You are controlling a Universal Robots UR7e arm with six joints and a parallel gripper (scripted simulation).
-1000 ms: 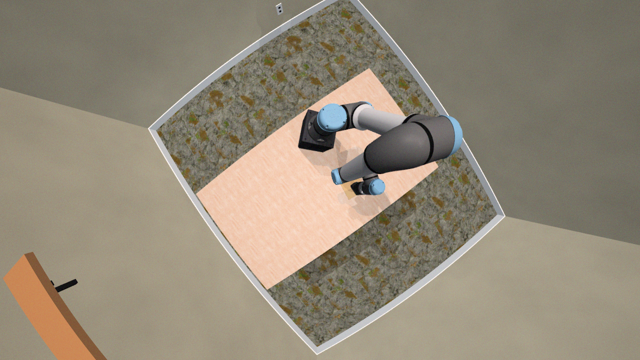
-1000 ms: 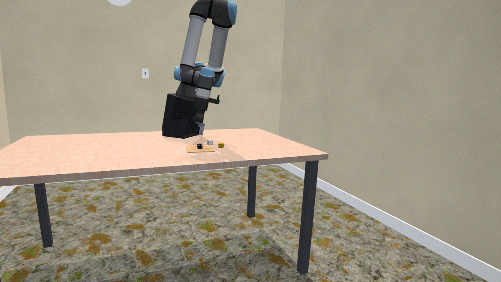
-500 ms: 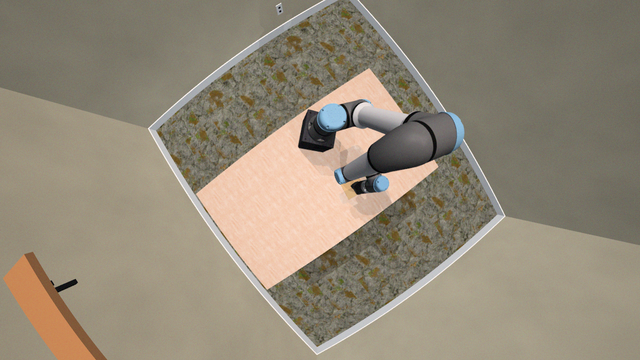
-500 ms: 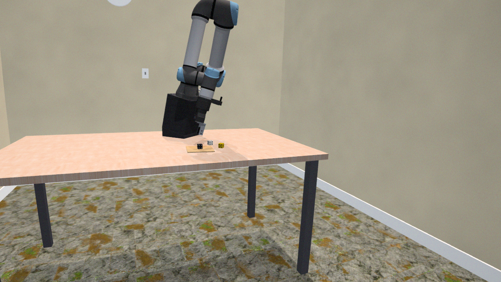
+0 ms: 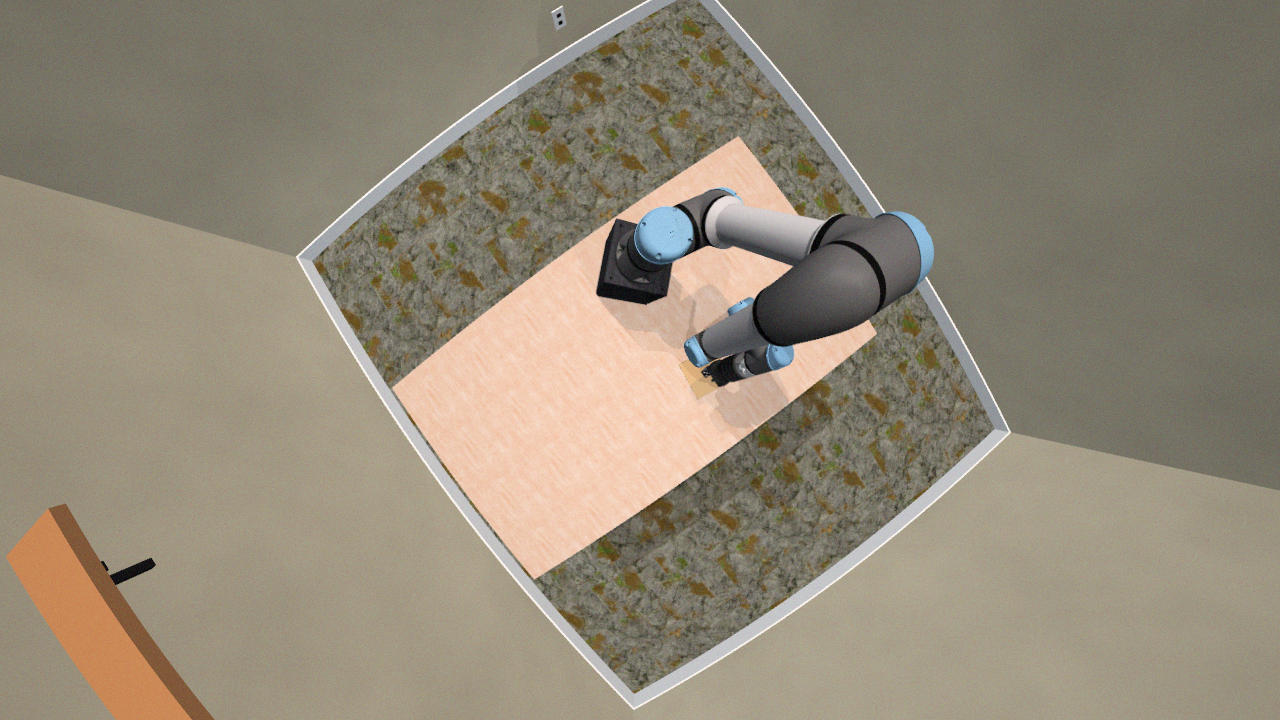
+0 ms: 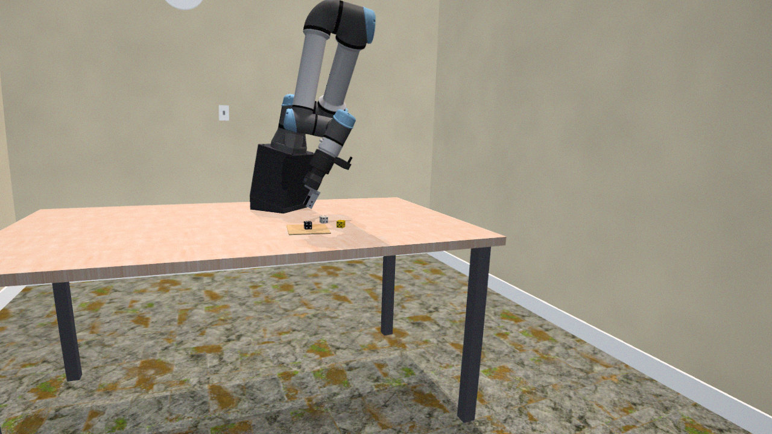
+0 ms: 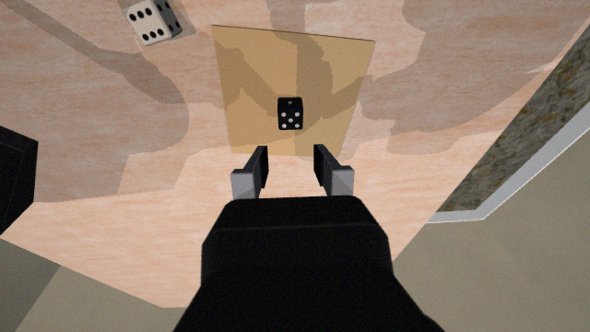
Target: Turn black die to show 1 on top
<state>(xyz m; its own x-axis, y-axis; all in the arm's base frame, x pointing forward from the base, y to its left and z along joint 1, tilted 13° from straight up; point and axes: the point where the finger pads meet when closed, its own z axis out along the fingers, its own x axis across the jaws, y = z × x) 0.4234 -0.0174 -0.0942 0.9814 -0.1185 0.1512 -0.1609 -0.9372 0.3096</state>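
The black die lies 1 cm to the right of my hand and 8 cm below it. The rest, counted from my hand: tan mat 1 cm to the right, 10 cm below; white die 9 cm behind, 8 cm to the left, 8 cm below; yellow die 12 cm to the left, 8 cm below.
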